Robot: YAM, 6 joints.
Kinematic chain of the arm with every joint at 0, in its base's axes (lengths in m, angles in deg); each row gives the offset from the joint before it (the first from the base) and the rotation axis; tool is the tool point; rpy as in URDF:
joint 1: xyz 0 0 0.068 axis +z
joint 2: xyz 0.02 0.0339 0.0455 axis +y
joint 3: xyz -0.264 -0.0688 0 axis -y
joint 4: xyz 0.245 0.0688 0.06 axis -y
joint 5: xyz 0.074 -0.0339 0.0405 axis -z
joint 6: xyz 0.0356 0 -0.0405 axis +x
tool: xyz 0 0 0 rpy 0 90 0
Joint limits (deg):
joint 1: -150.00..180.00
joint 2: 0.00..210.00
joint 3: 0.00..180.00
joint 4: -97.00..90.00
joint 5: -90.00..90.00
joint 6: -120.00..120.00
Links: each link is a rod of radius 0.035 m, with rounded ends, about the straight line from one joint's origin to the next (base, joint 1, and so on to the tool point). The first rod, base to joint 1, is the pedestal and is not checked.
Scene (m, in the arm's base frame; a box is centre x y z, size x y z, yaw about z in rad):
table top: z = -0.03
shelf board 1: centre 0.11 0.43 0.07 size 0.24 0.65 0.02 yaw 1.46
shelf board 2: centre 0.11 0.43 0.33 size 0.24 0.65 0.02 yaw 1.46
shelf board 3: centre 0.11 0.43 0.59 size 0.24 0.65 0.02 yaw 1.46
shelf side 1: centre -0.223 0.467 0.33 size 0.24 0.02 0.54 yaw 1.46
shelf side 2: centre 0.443 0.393 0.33 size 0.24 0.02 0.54 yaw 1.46
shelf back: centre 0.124 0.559 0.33 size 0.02 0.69 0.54 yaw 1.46
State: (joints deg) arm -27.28 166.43 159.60 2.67 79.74 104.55
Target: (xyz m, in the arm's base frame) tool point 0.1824 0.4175 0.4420
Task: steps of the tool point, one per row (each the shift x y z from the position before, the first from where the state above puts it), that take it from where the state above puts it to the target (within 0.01 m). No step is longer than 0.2 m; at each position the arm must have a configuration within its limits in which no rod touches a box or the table.
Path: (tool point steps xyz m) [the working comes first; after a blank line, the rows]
Joints at the target: 70.88 120.58 132.91 -19.86 90.00 104.55
Straight joint move there: touches shelf board 2, shelf side 2.

1: 0.0342 0.1481 0.0696
2: -0.0210 0.1446 0.0616
3: -0.0681 0.1196 0.0504
4: -0.0990 0.0799 0.0363
5: -0.1097 0.0343 0.0204
6: -0.1008 -0.0078 0.0036
7: 0.0170 0.0703 0.0144
8: 0.0080 0.0709 -0.0001
9: -0.0018 0.0670 -0.0143

